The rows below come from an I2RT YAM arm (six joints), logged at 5 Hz.
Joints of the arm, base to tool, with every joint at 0 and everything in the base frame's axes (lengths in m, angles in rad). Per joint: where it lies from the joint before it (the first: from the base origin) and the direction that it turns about. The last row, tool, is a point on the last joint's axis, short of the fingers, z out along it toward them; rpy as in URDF.
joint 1: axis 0 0 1 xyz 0 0 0.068
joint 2: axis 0 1 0 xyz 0.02 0.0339 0.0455
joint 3: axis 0 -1 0 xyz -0.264 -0.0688 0
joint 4: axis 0 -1 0 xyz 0.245 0.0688 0.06
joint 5: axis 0 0 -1 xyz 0.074 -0.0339 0.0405
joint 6: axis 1 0 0 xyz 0.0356 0 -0.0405
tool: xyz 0 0 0 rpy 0 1.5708 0
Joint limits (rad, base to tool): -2.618..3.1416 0..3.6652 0..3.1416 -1.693..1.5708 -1.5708..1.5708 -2.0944..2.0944
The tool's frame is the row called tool.
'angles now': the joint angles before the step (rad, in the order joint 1, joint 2, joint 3, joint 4, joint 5, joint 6). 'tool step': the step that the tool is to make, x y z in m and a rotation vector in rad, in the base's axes. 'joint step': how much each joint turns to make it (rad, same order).
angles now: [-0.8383, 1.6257, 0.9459, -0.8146, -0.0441, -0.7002]
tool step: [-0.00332, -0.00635, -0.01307, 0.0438, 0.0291, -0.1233]
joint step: [-0.0248, 0.0518, -0.0001, 0.0042, -0.0018, 0.0989]
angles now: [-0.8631, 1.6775, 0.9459, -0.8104, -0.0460, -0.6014]
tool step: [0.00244, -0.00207, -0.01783, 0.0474, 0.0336, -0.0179]
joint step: [0.0012, 0.0698, 0.0000, 0.0129, -0.0053, 0.0191]
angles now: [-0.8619, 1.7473, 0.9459, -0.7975, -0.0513, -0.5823]
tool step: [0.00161, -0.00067, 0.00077, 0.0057, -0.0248, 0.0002]
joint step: [-0.0001, -0.0007, 0.0026, 0.0084, -0.0225, -0.0008]
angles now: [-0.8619, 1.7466, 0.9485, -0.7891, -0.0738, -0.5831]
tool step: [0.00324, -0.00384, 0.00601, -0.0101, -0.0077, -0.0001]
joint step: [-0.0001, 0.0000, 0.0279, -0.0152, 0.0007, 0.0001]
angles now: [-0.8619, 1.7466, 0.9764, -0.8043, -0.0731, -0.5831]
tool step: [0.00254, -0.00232, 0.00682, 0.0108, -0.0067, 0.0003]
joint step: [0.0000, 0.0000, 0.0309, -0.0348, -0.0121, -0.0004]
